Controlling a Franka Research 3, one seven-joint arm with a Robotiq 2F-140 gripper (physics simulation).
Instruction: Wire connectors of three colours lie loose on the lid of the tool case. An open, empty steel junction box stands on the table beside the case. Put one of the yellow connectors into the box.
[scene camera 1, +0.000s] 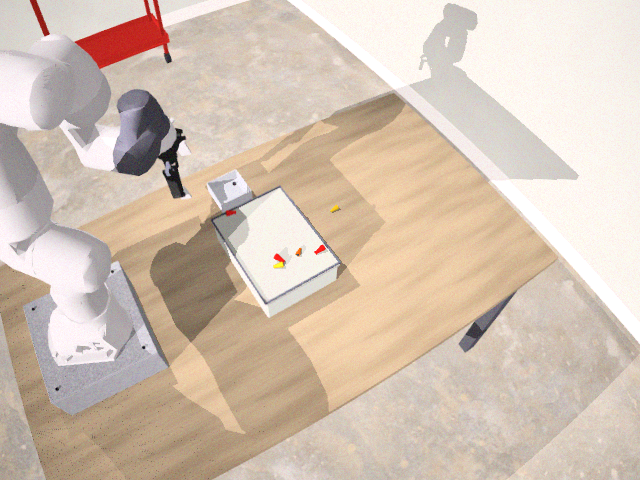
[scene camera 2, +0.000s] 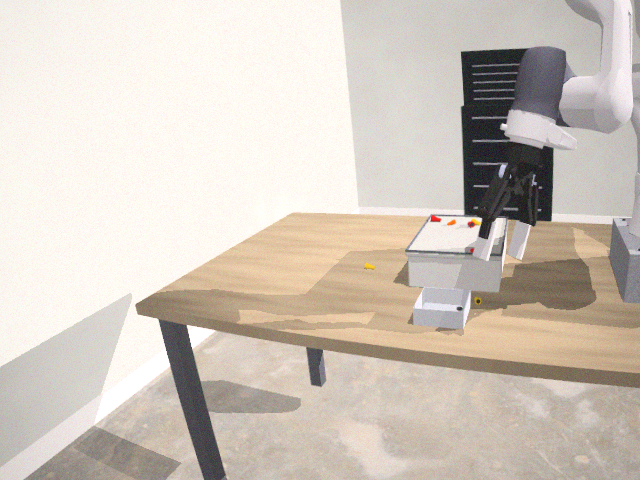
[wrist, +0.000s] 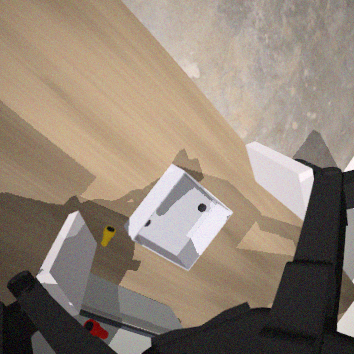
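Note:
My gripper is open and empty, above the table near the junction box. The steel box stands beside the tool case; no connector shows in it. In the wrist view the box appears between the fingers. One yellow connector lies on the lid, touching or close to a red one. A second yellow connector lies on the table past the case. A third yellow connector lies on the table close beside the box, hidden in scene camera 1.
Red connectors and an orange connector lie on the lid. One red connector is at the lid edge nearest the box. The table edge runs close behind the box. A red cart stands on the floor.

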